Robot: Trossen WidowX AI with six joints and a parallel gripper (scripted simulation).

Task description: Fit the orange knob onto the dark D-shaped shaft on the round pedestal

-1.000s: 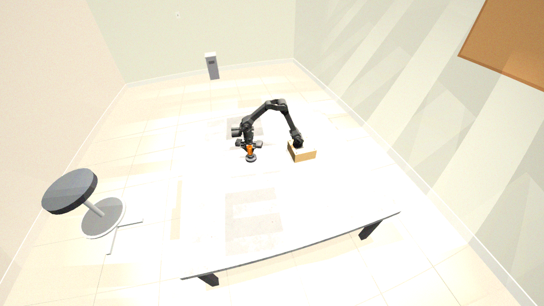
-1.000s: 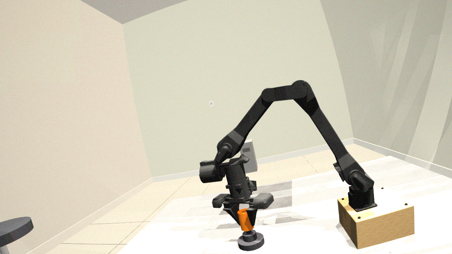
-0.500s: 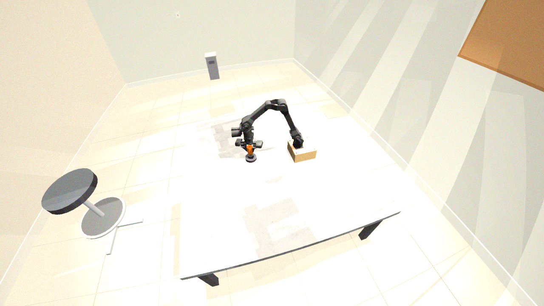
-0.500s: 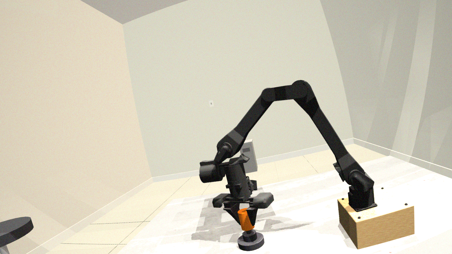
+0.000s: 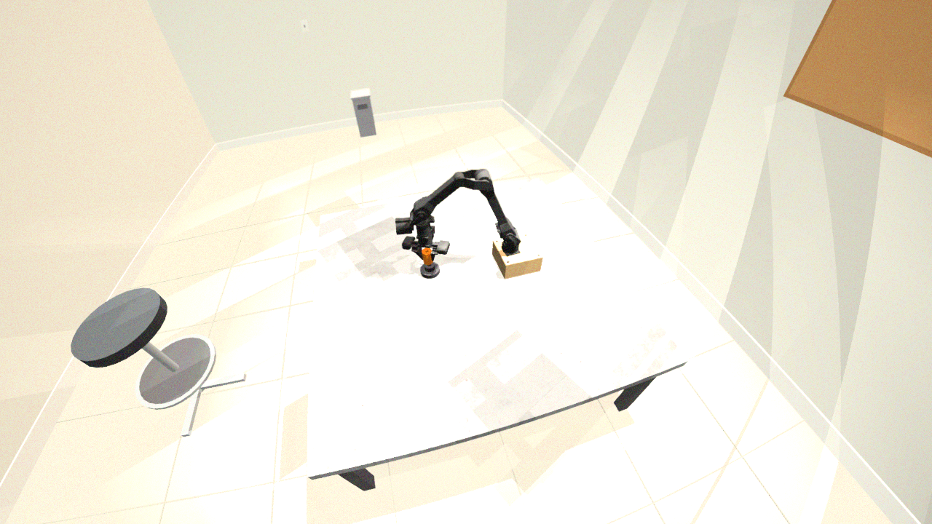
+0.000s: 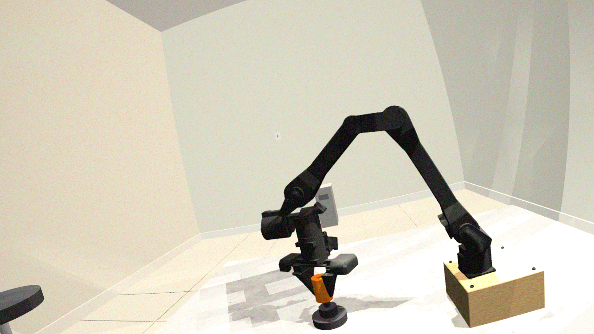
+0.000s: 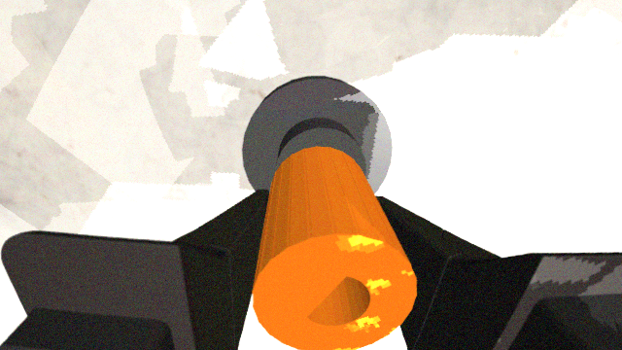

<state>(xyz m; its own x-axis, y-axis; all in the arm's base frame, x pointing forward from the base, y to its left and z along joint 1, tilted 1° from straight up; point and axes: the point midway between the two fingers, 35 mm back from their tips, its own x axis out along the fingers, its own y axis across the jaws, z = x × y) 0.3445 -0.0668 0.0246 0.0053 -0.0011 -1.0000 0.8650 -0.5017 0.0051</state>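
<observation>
My gripper tip is now 2 cm below the orange knob. From my gripper tip the other things lie so: dark shaft 4 cm below.
</observation>
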